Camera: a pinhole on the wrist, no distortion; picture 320 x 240 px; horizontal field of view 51.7 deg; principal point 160.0 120.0 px. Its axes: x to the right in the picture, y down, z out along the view. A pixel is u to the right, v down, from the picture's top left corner.
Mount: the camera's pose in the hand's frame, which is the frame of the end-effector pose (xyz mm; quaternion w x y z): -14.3 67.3 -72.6 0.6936 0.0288 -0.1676 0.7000
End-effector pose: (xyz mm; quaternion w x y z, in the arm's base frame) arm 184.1 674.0 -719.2 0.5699 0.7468 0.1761 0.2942
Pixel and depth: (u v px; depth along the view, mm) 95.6 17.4 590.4
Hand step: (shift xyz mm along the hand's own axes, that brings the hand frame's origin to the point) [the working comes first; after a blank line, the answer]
In the camera's frame: -115.1 -183.4 590.4

56.3 -208.9 488.0
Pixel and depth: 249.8 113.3 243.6
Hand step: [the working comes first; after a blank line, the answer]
In the camera's frame: 66.2 -4.9 243.6

-58.7 64.0 175.9
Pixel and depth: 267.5 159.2 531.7
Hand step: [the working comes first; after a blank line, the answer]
In the camera's frame: 173.1 63.1 531.7

-184.6 88.9 463.3
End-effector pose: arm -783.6 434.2 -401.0 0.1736 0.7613 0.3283 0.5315
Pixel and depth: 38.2 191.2 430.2
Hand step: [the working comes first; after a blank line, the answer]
In the camera's frame: -158.7 92.8 430.2

-182.2 -201.7 271.4
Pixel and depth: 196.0 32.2 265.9
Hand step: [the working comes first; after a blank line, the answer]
In the camera's frame: 29.0 -70.7 265.9

2.9 20.9 199.6
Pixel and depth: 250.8 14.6 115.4
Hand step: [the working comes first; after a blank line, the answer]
In the camera's frame: 31.7 -36.8 115.4

-1.5 65.4 52.0
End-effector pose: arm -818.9 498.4 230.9 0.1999 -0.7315 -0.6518 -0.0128
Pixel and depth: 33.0 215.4 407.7
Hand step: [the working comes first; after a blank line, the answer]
In the camera's frame: -156.8 117.8 407.7

-202.5 -193.2 245.8
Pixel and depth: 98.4 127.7 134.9
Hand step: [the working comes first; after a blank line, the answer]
In the camera's frame: -25.2 3.1 134.9

-42.4 6.1 47.0
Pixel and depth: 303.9 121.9 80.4
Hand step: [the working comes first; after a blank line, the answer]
In the camera's frame: 35.0 0.5 80.4

-31.5 78.9 12.6
